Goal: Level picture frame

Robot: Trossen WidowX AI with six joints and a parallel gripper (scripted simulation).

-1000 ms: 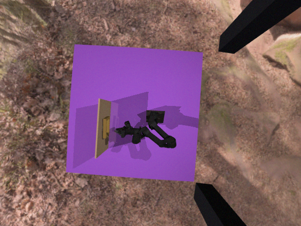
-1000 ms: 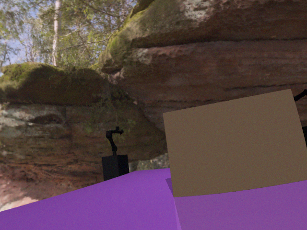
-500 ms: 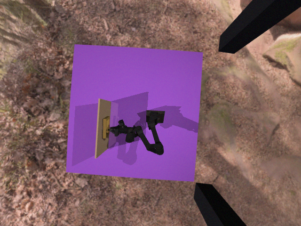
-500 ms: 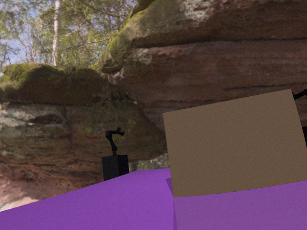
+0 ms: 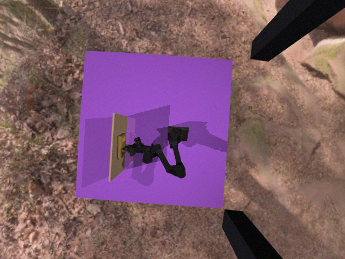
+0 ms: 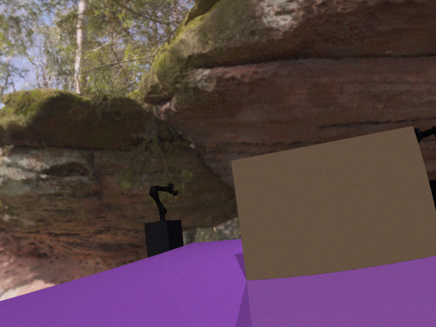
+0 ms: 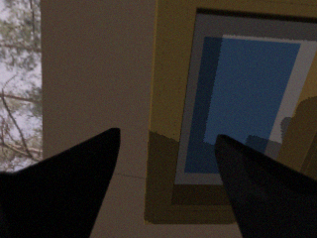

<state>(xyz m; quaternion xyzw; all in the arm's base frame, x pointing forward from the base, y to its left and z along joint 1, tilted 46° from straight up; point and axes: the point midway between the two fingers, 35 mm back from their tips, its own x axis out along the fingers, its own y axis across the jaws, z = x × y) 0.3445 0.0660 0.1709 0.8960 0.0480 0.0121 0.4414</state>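
Now: the picture frame 50 mm below my gripper tip, 40 mm ahead of it and 10 mm to the right of it. From my gripper tip the other things lie so: tan wall panel: 60 mm below, 50 mm ahead.
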